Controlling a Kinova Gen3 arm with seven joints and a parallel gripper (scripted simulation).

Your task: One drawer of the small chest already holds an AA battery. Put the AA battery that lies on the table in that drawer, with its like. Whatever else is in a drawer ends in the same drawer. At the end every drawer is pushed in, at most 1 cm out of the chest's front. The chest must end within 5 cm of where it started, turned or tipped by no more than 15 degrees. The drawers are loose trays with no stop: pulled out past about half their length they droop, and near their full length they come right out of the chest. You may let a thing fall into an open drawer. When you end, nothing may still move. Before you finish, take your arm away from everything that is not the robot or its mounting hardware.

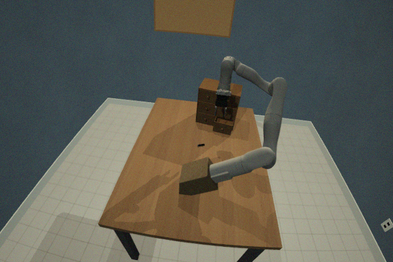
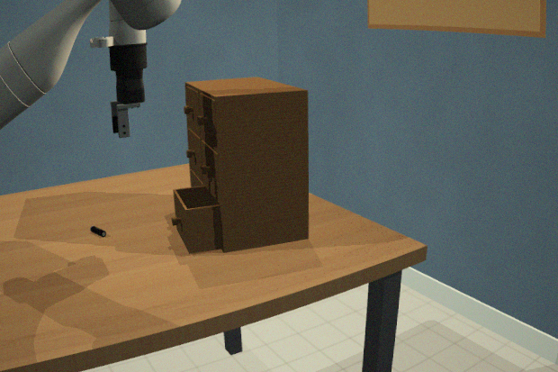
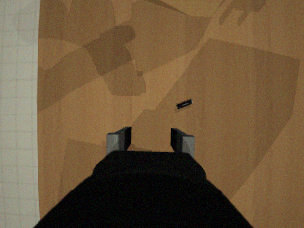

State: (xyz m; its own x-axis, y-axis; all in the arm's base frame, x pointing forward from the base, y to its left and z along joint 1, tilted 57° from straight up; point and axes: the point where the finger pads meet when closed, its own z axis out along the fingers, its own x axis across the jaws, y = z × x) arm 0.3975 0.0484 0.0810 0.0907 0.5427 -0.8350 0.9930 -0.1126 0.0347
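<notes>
My hand is 5 cm past the black AA battery, 10 cm to the right of it and 25 cm above it.
</notes>
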